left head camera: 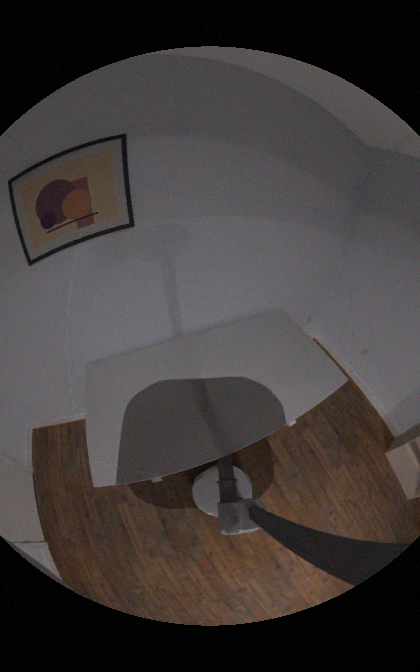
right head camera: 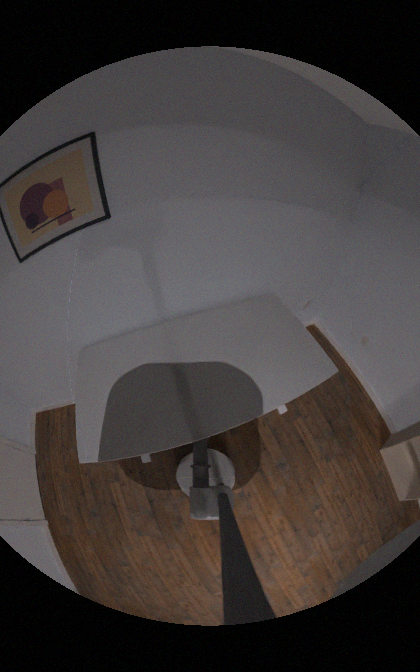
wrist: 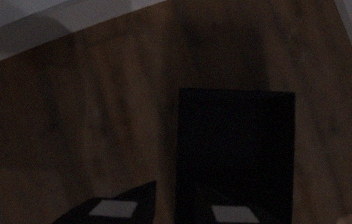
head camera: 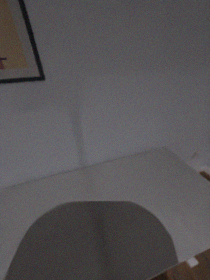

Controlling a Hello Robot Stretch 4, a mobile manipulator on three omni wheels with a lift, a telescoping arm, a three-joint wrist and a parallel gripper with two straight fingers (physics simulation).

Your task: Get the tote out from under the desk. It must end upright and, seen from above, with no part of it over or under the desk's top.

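Frame: origin at the robot's base, x ahead, y left, z up, level; metres.
Where they show: gripper, fingertip midpoint: [wrist: 175, 197].
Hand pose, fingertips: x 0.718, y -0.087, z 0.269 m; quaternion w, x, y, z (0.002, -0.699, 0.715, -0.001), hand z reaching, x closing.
After its pixels a point has its place.
The tote [wrist: 237, 135] {x 0.751, y -0.212, z -0.025 m} is a black box on the wood floor, right of centre in the wrist view; its lower part runs out of the frame. It looks upright, but darkness hides its inside. My gripper [wrist: 175, 197] {x 0.718, y -0.087, z 0.269 m} is partly open at the bottom of that view. The tote's left edge lines up between the two fingers, with the right finger in front of the tote; whether the tote's wall is physically between them I cannot tell. The desk's pale top [head camera: 135, 175] {x 0.833, y -0.203, z 0.693 m} [left head camera: 210, 352] [right head camera: 225, 335] hides the tote and gripper from the head cameras.
My dark arm [left head camera: 227, 475] [right head camera: 200, 457] passes under the desk's front edge. White desk feet [left head camera: 292, 423] [right head camera: 145, 457] show near that edge. A pale box-like piece [left head camera: 407, 462] [right head camera: 406, 465] stands at the right. The wall runs behind the desk, with a framed picture [left head camera: 75, 207] on it.
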